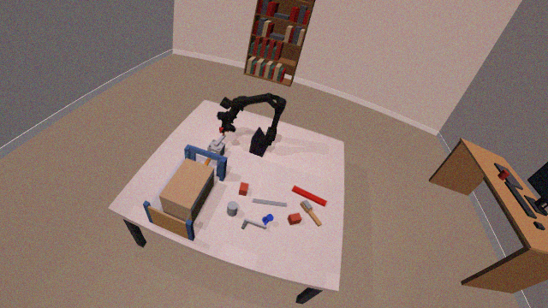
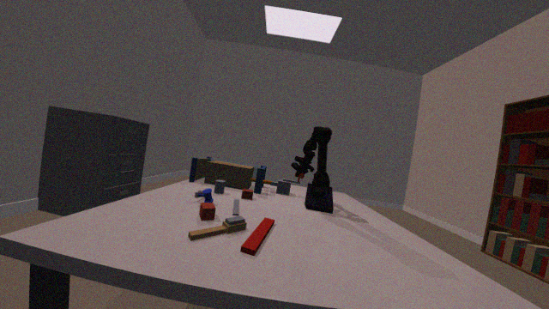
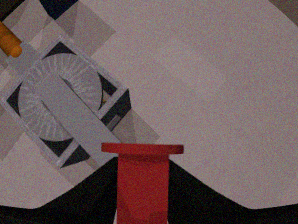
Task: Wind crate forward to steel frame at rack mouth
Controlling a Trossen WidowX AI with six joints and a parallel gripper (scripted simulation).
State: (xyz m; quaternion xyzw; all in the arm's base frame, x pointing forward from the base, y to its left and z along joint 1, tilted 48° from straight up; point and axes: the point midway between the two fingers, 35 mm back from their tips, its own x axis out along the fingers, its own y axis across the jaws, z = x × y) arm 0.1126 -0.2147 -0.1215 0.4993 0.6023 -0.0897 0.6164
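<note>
Now: the winch handle 30 mm ahead of my gripper tip, 10 mm to the left of it and 30 mm below it. The rest, counted from my gripper tip: blue frame: 250 mm ahead, 40 mm to the left, 30 mm below; red knob: 10 mm behind, 10 mm to the left; grey winch: 70 mm ahead, 10 mm to the left, 100 mm below.
</note>
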